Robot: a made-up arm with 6 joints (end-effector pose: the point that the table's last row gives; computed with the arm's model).
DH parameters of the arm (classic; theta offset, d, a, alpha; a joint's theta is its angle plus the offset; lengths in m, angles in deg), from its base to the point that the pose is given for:
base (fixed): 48.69 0 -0.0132 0
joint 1: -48.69 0.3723 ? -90
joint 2: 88.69 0 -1.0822 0
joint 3: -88.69 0.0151 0.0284 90
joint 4: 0 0.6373 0.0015 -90
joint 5: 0 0.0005 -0.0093 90
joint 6: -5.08 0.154 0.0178 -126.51
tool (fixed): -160.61 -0.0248 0 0
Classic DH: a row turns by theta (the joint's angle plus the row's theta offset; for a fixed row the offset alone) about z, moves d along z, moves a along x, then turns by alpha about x.
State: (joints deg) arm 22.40 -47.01 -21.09 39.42 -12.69 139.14
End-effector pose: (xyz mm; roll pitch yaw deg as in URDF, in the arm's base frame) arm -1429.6 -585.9 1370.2 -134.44 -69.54 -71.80
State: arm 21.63 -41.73 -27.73 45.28 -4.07 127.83
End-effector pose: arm -1381.3 -527.7 1446.7 -150.61 -66.16 -63.78
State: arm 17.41 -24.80 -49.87 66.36 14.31 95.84
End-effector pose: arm -1186.2 -304.4 1586.7 -156.50 -60.72 -81.58
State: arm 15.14 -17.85 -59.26 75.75 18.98 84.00
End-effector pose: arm -1087.9 -213.0 1602.3 -148.84 -59.09 -96.29
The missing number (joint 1, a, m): 0.0258
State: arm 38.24 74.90 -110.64 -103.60 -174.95 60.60
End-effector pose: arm 608.9 532.6 1083.1 -28.70 47.36 -94.78
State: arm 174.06 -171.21 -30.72 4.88 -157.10 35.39
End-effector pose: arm -121.5 1.1 -1134.9 125.98 -15.88 8.61
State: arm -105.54 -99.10 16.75 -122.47 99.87 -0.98
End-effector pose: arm 322.3 1606.4 178.7 0.41 -7.94 105.68
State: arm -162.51 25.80 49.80 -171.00 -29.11 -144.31
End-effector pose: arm -1196.4 -409.3 1413.1 -7.89 -49.44 158.30
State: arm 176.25 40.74 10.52 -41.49 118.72 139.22
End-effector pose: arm -1254.5 137.8 1434.7 -21.62 -3.77 33.30
